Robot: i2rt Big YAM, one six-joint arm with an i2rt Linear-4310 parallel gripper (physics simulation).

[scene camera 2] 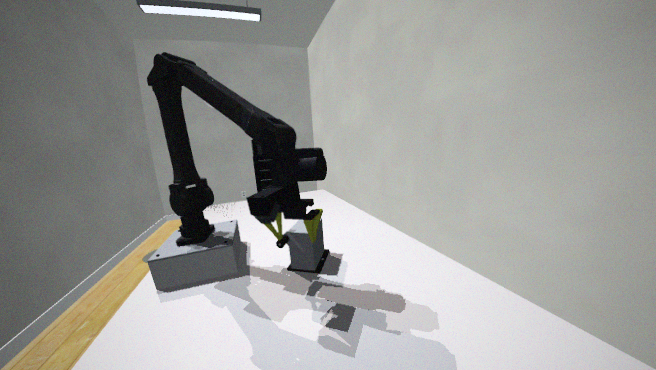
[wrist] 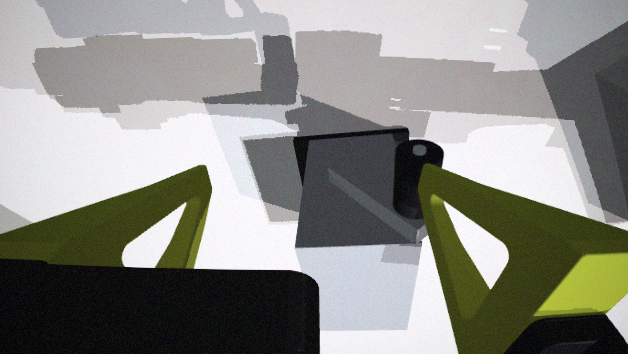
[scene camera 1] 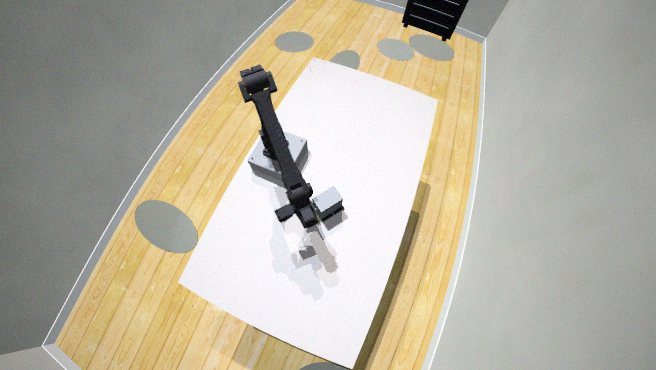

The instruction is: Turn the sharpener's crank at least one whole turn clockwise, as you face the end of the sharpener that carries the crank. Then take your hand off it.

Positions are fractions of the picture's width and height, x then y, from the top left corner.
Labels:
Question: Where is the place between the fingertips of the gripper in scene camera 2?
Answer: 0.45, 0.65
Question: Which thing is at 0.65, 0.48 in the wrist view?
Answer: A black crank knob.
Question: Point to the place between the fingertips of the gripper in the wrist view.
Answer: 0.50, 0.50

